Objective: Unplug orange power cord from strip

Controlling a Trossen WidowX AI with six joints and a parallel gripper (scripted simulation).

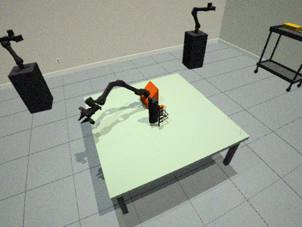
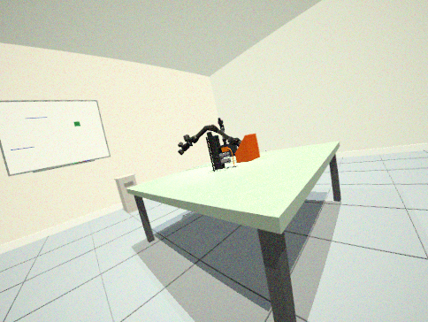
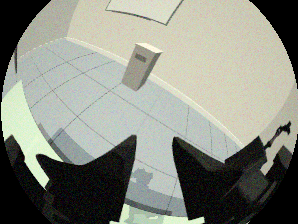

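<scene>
Now: gripper tip 1 cm short of the orange plug, 73 cm to the right of it and 4 cm above it.
</scene>
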